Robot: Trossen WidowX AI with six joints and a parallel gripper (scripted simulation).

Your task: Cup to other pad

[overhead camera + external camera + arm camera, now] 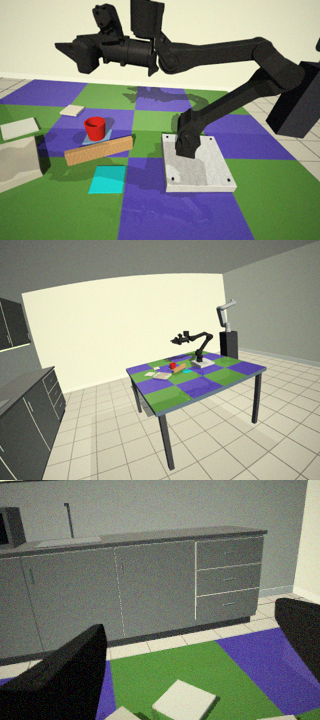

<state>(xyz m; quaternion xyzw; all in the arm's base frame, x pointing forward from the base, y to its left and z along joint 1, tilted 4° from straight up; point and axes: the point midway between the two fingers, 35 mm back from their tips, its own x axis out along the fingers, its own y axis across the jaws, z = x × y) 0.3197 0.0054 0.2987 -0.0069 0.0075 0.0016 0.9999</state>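
Right now my gripper tip is 10 mm short of the red cup, 60 mm to the left of it and 310 mm above it. The rest, counted from my gripper tip: green marble (10 mm behind, 70 mm to the right, 340 mm below); then blue marble (20 mm ahead, 60 mm to the right, 340 mm below); then wooden block (60 mm behind, 20 mm to the left, 340 mm below).
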